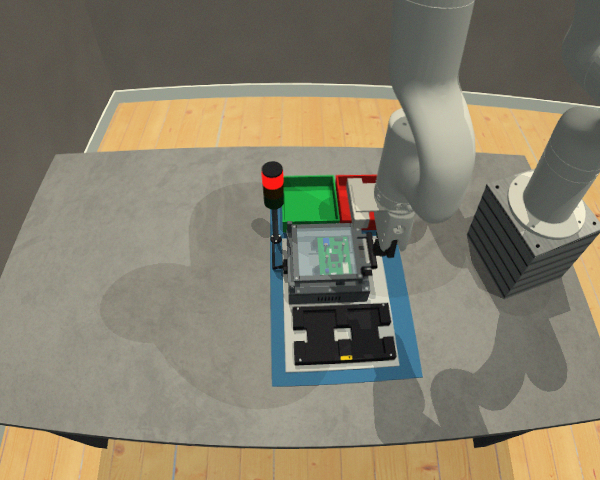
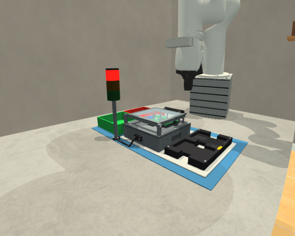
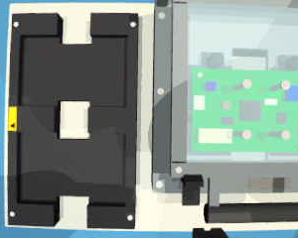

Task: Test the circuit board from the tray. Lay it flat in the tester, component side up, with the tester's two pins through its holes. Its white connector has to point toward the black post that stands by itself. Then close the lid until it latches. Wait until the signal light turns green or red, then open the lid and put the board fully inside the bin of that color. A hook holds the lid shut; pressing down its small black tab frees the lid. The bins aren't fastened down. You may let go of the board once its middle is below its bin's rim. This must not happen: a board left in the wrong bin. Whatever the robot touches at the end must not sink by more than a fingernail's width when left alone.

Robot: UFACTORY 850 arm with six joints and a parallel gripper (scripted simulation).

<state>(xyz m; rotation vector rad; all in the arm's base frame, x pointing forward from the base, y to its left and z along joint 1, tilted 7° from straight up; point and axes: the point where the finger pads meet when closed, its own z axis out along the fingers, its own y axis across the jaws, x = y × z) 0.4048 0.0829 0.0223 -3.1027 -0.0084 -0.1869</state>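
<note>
The black latch block is 11 cm below my hand, 2 cm ahead of it and 1 cm to the right of it. Also, from my hand: tester bed 13 cm below, 9 cm ahead, 6 cm to the right; then tester lid 11 cm below, 8 cm ahead, 6 cm to the right; then green circuit board 13 cm below, 8 cm ahead, 6 cm to the right.
</note>
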